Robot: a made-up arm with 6 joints.
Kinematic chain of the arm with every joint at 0, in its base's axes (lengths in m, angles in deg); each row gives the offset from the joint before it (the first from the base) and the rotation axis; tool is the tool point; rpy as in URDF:
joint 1: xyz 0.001 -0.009 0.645 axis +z
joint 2: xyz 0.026 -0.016 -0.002 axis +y
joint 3: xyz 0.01 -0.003 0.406 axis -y
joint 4: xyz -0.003 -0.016 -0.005 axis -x
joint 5: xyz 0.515 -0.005 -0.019 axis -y
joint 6: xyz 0 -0.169 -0.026 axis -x
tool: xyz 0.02 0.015 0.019 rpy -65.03 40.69 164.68
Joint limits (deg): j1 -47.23..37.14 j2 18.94..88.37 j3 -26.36..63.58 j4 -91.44..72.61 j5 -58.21..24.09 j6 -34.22..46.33
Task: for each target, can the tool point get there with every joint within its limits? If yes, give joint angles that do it. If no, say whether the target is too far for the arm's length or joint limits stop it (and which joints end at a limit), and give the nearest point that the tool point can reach.
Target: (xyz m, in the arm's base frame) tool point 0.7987 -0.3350 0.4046
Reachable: yes | joints -9.40 78.54 45.56 5.23 -46.01 21.57
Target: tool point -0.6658 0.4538 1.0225
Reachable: no: joint limits stop it (at a limit: joint 1, joint 2, joint 3, joint 4, joint 5, joint 6) | nearest point 0.3185 0.2531 0.5586 | short by 1.107 m
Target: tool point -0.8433 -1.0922 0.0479
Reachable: no: too far | nearest point 0.0218 -0.3425 0.1532 | short by 1.150 m
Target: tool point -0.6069 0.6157 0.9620
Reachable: no: joint limits stop it (at a limit: joint 1, joint 2, joint 3, joint 4, joint 5, joint 6) | nearest point 0.3185 0.2531 0.5586 | short by 1.073 m
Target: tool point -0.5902 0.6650 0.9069
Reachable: no: joint limits stop it (at a limit: joint 1, joint 2, joint 3, joint 4, joint 5, joint 6) | nearest point 0.3185 0.2531 0.5586 | short by 1.057 m
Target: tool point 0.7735 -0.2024 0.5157
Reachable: yes | joints 0.67 55.72 12.75 15.98 -0.50 -23.74
